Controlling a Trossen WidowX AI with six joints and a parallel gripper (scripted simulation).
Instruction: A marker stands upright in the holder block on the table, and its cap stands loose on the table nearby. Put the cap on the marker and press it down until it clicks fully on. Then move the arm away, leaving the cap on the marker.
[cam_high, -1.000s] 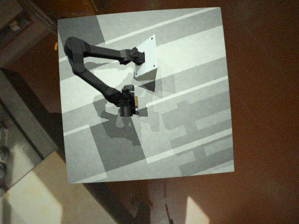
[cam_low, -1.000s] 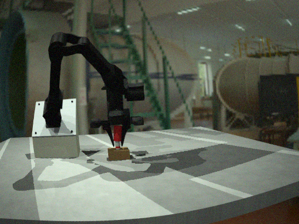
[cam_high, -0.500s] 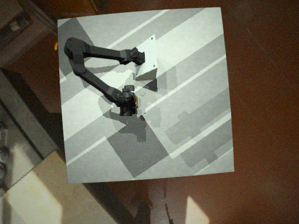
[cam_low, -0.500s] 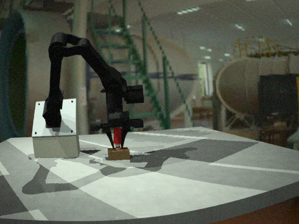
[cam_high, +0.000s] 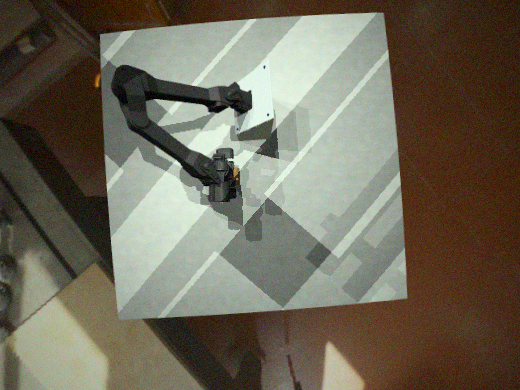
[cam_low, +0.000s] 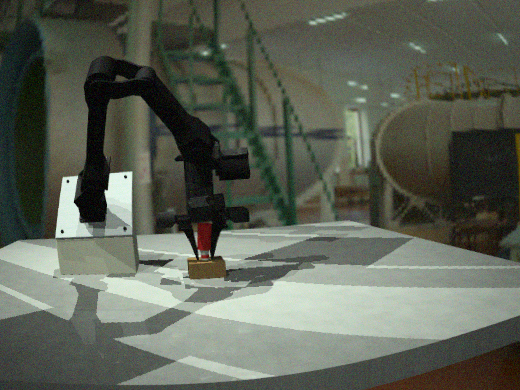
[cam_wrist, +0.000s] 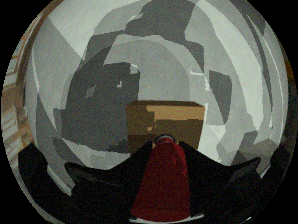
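Right now my gripper tip is 5 cm below the red cap. Round my gripper tip: brown holder block (2 cm below).
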